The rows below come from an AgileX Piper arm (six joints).
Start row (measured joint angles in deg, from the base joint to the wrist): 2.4, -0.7, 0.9, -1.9, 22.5, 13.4
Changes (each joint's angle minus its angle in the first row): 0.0, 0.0, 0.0, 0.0, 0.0, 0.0; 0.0, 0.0, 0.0, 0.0, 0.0, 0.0; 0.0, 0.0, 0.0, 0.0, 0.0, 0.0; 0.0, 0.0, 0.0, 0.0, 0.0, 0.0; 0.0, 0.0, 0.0, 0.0, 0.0, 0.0; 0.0, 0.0, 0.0, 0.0, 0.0, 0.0; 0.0, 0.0, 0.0, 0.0, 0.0, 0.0; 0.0, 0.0, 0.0, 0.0, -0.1, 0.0; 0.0, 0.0, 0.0, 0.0, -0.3, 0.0; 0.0, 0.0, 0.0, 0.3, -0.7, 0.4; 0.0, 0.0, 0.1, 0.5, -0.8, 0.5; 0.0, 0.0, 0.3, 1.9, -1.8, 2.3; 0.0, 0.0, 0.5, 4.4, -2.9, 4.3; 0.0, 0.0, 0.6, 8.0, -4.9, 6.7
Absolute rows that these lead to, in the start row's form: 2.4, -0.7, 0.9, -1.9, 22.5, 13.4; 2.4, -0.7, 0.9, -1.9, 22.5, 13.4; 2.4, -0.7, 0.9, -1.9, 22.5, 13.4; 2.4, -0.7, 0.9, -1.9, 22.5, 13.4; 2.4, -0.7, 0.9, -1.9, 22.5, 13.4; 2.4, -0.7, 0.9, -1.9, 22.5, 13.4; 2.4, -0.7, 0.9, -1.9, 22.5, 13.4; 2.4, -0.7, 0.9, -1.9, 22.4, 13.4; 2.4, -0.7, 0.9, -1.9, 22.2, 13.4; 2.4, -0.7, 0.9, -1.6, 21.8, 13.8; 2.4, -0.7, 1.0, -1.4, 21.7, 13.9; 2.4, -0.7, 1.2, 0.0, 20.7, 15.7; 2.4, -0.7, 1.4, 2.5, 19.6, 17.7; 2.4, -0.7, 1.5, 6.1, 17.6, 20.1
